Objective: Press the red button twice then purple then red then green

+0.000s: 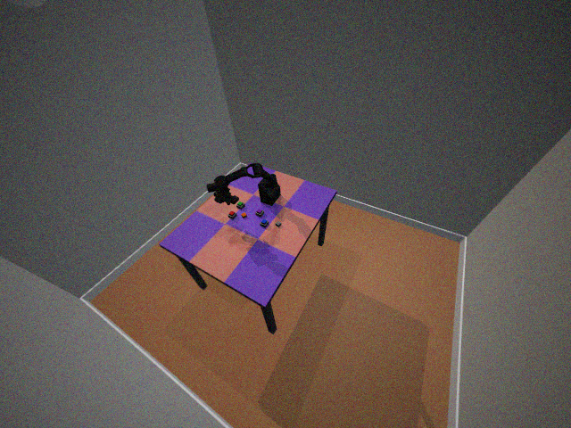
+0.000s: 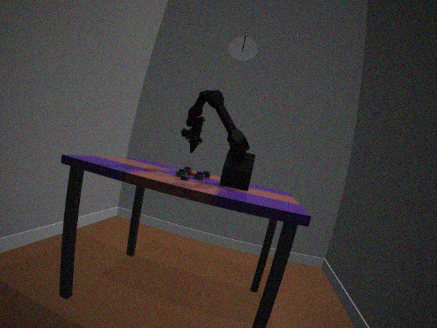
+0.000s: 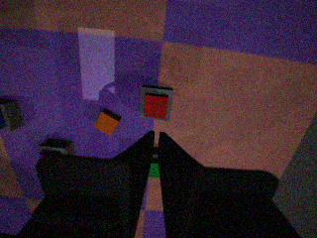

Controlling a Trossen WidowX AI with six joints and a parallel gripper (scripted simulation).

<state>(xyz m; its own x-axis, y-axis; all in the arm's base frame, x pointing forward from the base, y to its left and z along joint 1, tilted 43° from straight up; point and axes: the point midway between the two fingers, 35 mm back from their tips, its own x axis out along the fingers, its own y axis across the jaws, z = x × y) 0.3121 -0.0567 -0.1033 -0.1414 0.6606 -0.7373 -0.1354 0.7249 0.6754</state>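
Now: the green button 11 cm behind my gripper tip, 9 cm below it and 2 cm to the right of it. Also, from my gripper tip: purple button: 16 cm to the left, 14 cm behind, 9 cm below; then red button: 9 cm below; then orange block: 12 cm below, 7 cm to the left, 6 cm behind.
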